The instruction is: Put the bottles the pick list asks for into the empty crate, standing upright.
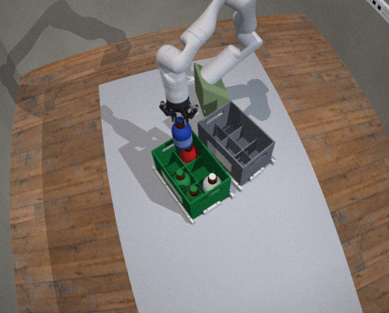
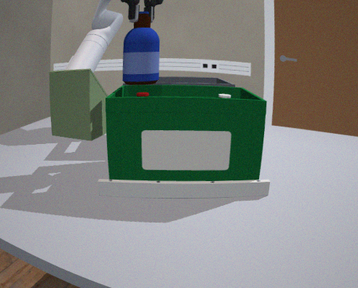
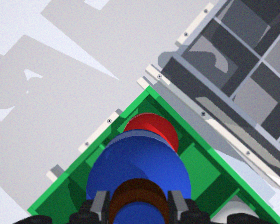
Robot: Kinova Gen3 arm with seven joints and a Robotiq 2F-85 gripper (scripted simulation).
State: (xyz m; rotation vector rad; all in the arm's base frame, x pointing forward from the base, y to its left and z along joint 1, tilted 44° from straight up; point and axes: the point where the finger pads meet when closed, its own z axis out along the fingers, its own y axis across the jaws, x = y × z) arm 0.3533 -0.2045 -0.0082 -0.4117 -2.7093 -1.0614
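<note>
My hand is 70 mm above the blue-label bottle. From my hand the other things lie so: green crate 90 mm ahead, 10 mm to the left, 250 mm below; white-label bottle 150 mm ahead, 90 mm to the left, 250 mm below; red-label bottle 20 mm to the left, 250 mm below.
</note>
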